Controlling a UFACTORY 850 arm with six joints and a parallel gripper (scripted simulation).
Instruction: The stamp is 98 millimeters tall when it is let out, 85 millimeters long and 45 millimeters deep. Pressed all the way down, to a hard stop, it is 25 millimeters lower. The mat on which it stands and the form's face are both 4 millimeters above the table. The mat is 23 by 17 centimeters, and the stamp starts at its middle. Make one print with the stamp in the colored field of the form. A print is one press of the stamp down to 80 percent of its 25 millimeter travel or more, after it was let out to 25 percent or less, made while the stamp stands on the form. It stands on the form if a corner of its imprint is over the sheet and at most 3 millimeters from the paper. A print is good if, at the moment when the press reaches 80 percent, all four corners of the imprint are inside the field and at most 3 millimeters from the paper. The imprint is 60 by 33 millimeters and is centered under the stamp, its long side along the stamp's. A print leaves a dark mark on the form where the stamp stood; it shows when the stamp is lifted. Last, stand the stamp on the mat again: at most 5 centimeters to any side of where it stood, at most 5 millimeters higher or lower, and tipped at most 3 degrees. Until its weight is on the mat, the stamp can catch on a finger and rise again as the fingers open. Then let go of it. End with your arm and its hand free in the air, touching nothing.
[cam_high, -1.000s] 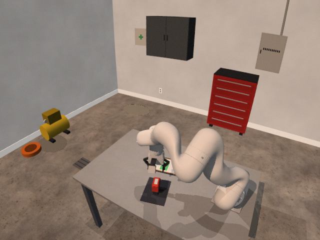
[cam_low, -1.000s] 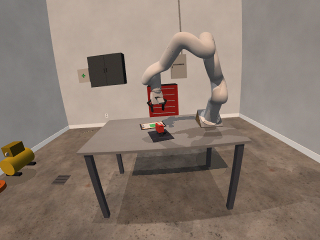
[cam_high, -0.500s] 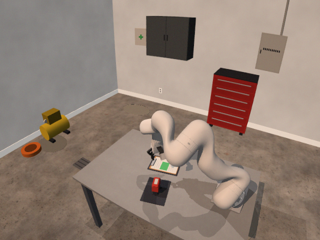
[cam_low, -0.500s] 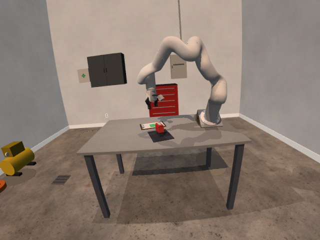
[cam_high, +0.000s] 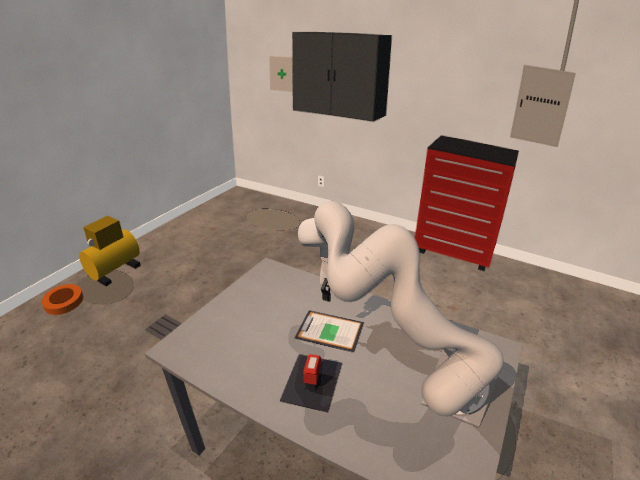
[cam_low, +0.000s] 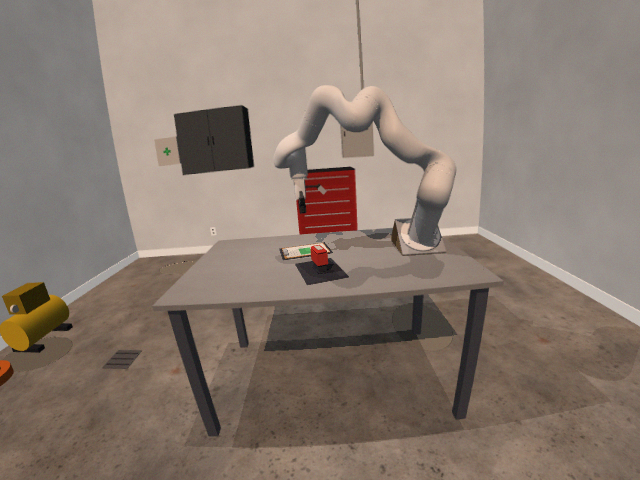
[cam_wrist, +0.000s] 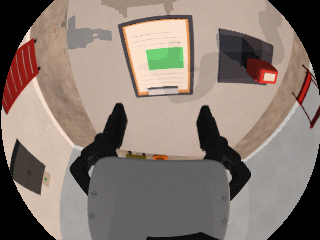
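Right now the red stamp is 240 mm to the left of my hand, 170 mm below it and 100 mm behind it. Round my hand: dark mat: 240 mm to the left, 220 mm below, 100 mm behind; then form: 210 mm below, 20 mm ahead, 10 mm to the right.
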